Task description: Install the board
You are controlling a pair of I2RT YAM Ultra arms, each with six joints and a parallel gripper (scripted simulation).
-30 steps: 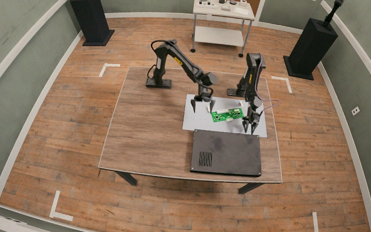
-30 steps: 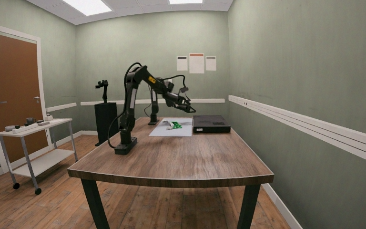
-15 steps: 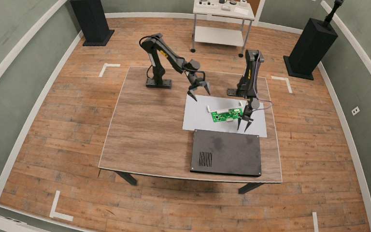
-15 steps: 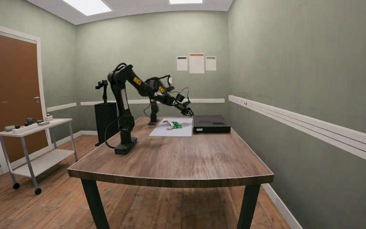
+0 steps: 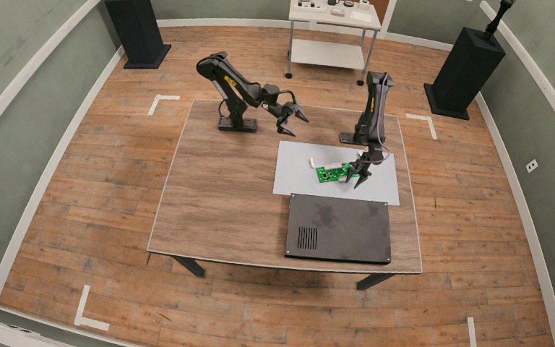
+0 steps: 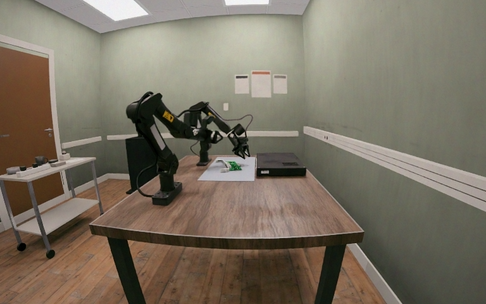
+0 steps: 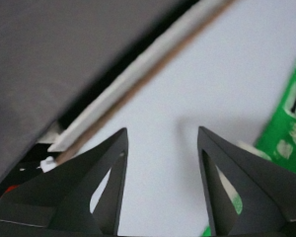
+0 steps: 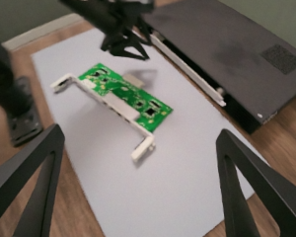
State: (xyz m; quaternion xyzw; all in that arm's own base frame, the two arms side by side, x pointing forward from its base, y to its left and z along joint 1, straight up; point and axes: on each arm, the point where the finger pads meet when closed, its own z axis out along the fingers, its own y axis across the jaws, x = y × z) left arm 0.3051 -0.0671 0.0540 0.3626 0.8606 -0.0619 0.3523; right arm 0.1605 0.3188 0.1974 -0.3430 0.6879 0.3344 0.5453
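Now: left hand 90 mm past the grey mat, 50 mm to the left of it and 60 mm above it. From my left hand the other things lie so: green board: 140 mm behind, 50 mm to the right, 40 mm below; then black enclosure: 180 mm ahead, 40 mm to the right, 20 mm below.
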